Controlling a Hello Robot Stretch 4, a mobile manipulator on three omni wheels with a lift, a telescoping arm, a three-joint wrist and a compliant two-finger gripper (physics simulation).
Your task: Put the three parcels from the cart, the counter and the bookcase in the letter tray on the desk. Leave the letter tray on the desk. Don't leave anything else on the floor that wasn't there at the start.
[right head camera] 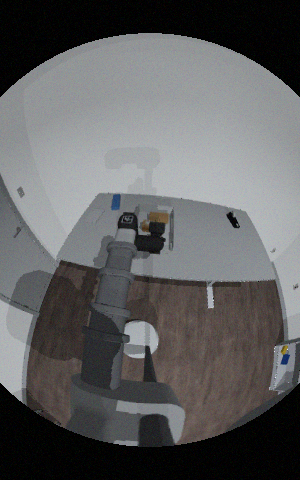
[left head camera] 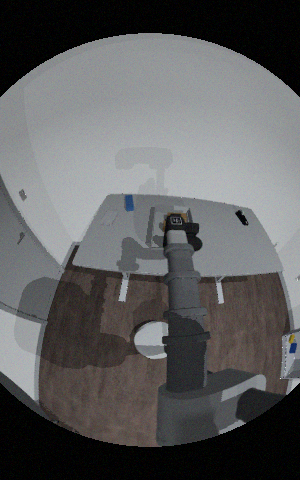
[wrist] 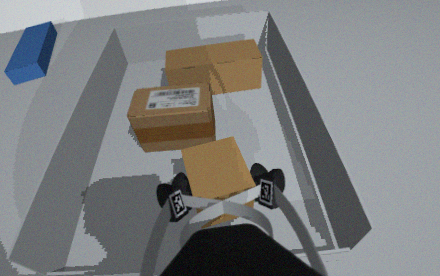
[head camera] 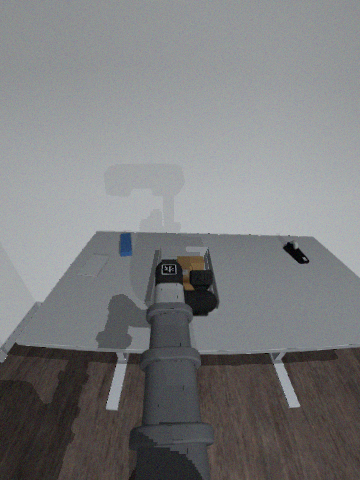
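Pixels of known places: gripper, fingertip midpoint: (wrist: 220,182); robot's base, link origin: (right head camera: 138,338) (left head camera: 154,338).
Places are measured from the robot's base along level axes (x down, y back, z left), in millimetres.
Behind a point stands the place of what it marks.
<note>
The letter tray (head camera: 211,262) {x -982, y -754, z -205 mm} (right head camera: 172,230) {x -971, y -648, z -194 mm} (wrist: 320,150) {x -964, y -605, z -191 mm} stands on the grey desk (head camera: 260,300) {x -922, y -566, z -388 mm} (left head camera: 100,250) {x -922, y -511, z 361 mm} (right head camera: 200,260) {x -922, y -475, z -359 mm}, with clear walls on its sides. In the wrist view my gripper (wrist: 220,182) {x -943, y -600, z -92 mm} is shut on a plain brown parcel (wrist: 215,165) {x -983, y -593, z -90 mm}, held over the near part of the tray. Whether its underside touches the tray floor, I cannot tell. A labelled parcel (wrist: 175,132) {x -957, y -665, z -51 mm} lies inside the tray, just beyond it to the left. Another brown parcel (head camera: 192,261) {x -977, y -771, z -115 mm} (right head camera: 159,217) {x -972, y -761, z -114 mm} (wrist: 235,75) {x -953, y -760, z -135 mm} lies at the tray's far end. In the head views the wrist hides my fingertips.
A blue box (head camera: 125,244) {x -952, y -961, z 246 mm} (left head camera: 129,203) {x -952, y -944, z 238 mm} (right head camera: 116,202) {x -952, y -947, z 230 mm} (wrist: 30,52) {x -952, y -944, z 232 mm} lies on the desk left of the tray. A black object (head camera: 296,252) {x -954, y -858, z -735 mm} (left head camera: 242,217) {x -951, y -856, z -739 mm} (right head camera: 233,220) {x -950, y -848, z -737 mm} lies at the right. A white round object (left head camera: 151,340) {x -187, y 7, z 36 mm} (right head camera: 141,340) {x -187, y 10, z -43 mm} stands on the floor below my arm.
</note>
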